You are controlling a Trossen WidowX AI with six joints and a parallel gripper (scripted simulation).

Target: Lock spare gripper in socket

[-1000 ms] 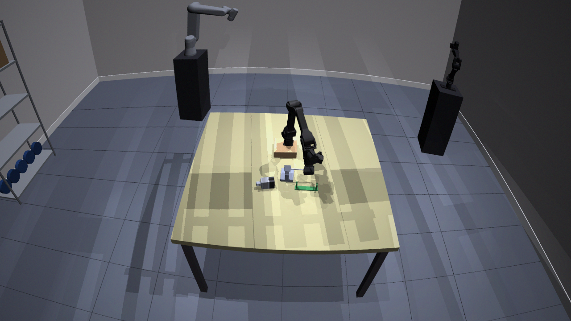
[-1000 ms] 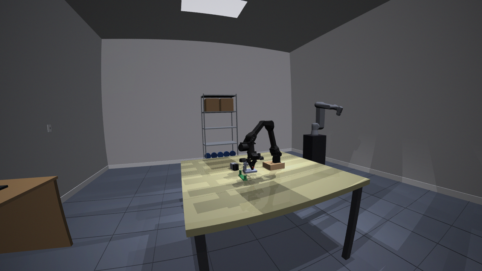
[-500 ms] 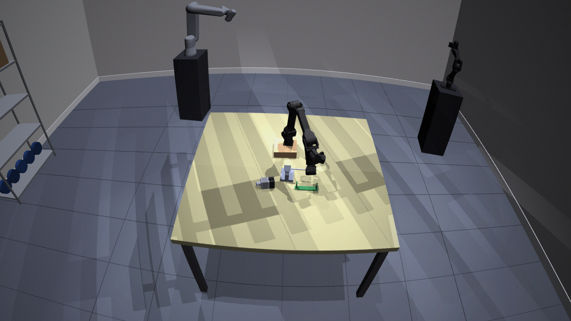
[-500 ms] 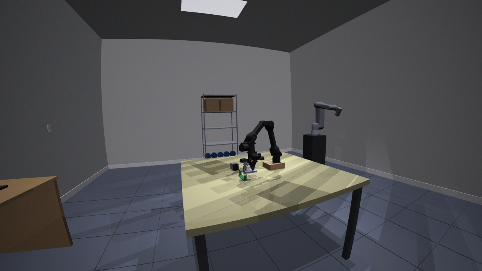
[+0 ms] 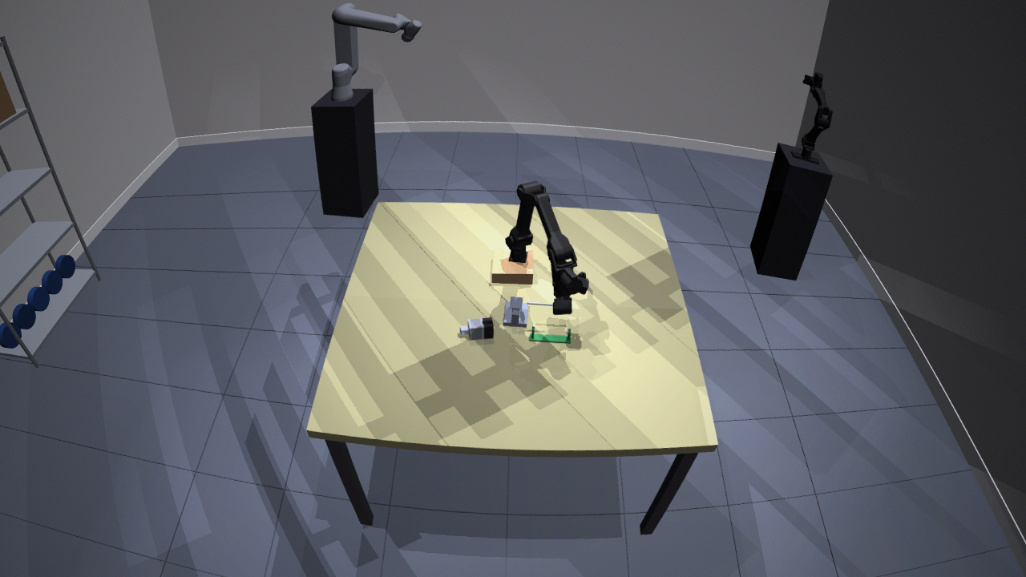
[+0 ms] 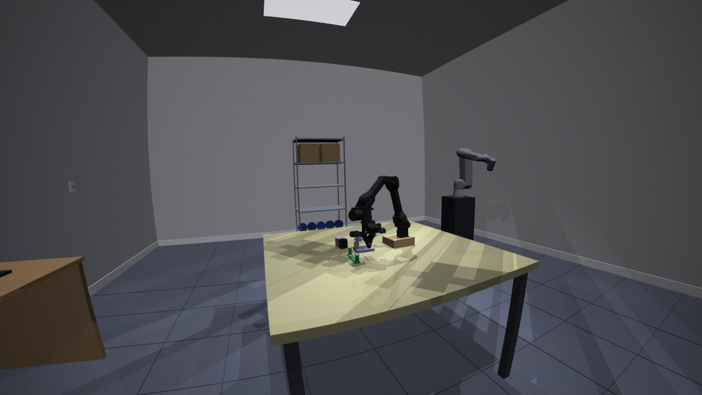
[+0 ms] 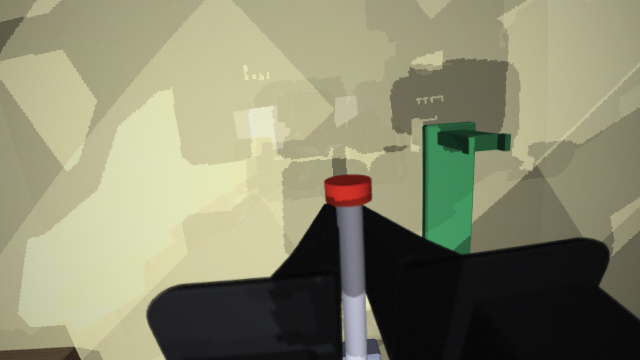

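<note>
The green rack lies 80 mm ahead of my gripper tip, 30 mm to the right of it and 40 mm below it. From my gripper tip the other things lie so: mount (160 mm to the right, 10 mm below); then spare gripper (110 mm ahead, 280 mm to the right, 40 mm below).
</note>
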